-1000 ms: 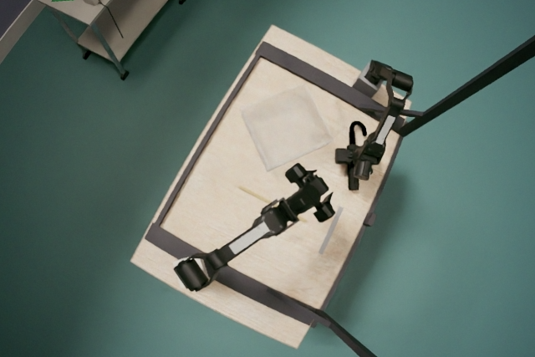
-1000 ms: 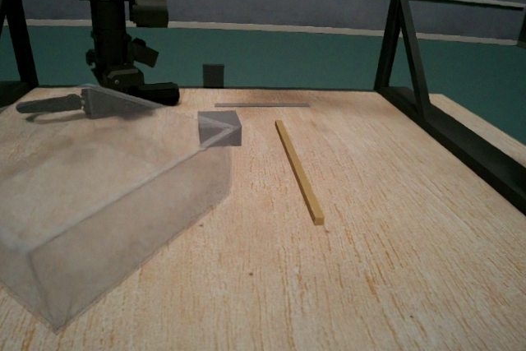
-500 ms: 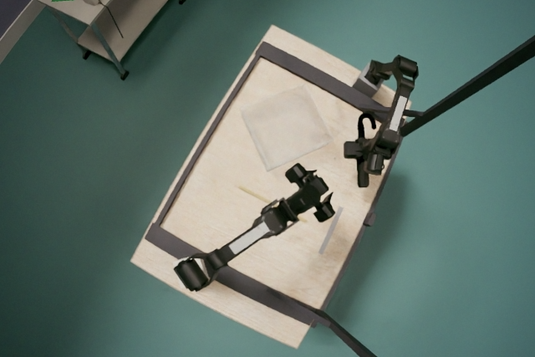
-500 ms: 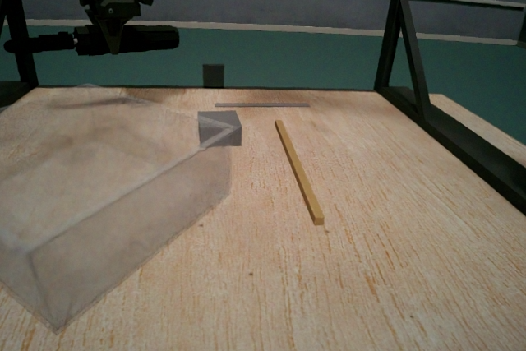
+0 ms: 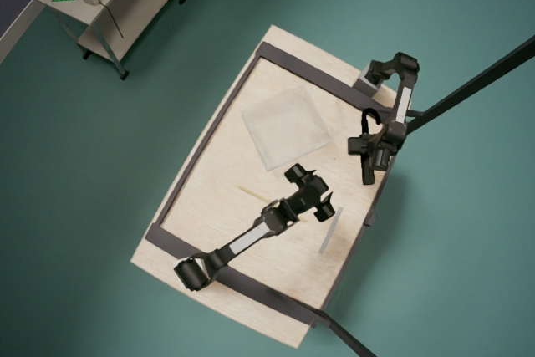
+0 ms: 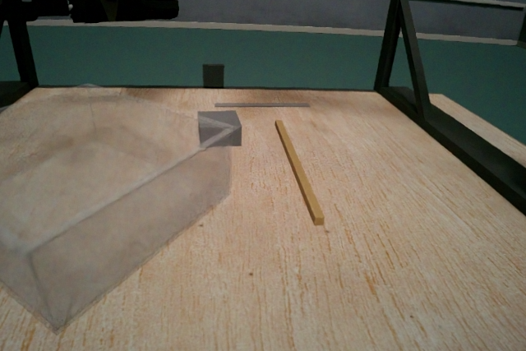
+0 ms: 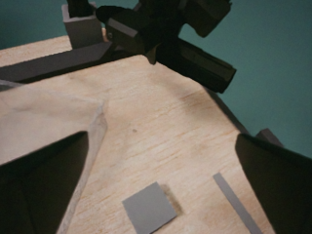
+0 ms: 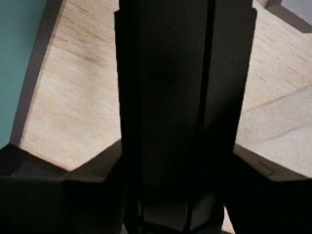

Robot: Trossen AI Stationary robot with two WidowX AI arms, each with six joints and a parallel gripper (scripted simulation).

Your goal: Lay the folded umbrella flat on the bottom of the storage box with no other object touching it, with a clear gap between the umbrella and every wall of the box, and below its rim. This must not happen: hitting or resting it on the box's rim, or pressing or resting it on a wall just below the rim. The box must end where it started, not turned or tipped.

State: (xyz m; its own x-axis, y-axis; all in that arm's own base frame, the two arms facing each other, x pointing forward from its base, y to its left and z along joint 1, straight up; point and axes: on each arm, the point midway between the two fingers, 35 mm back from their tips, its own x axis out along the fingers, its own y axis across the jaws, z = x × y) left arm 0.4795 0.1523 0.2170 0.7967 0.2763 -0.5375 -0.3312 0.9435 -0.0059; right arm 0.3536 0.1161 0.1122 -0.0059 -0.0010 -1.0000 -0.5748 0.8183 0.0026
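Now: the storage box 29 cm ahead of my right hand, 10 cm to the left of it and 16 cm below it. The rest, counted from my right hand: folded umbrella (3 cm to the right, 2 cm below); grey block (5 cm ahead, 21 cm to the left, 20 cm below); grey strip (13 cm behind, 27 cm to the left, 21 cm below).
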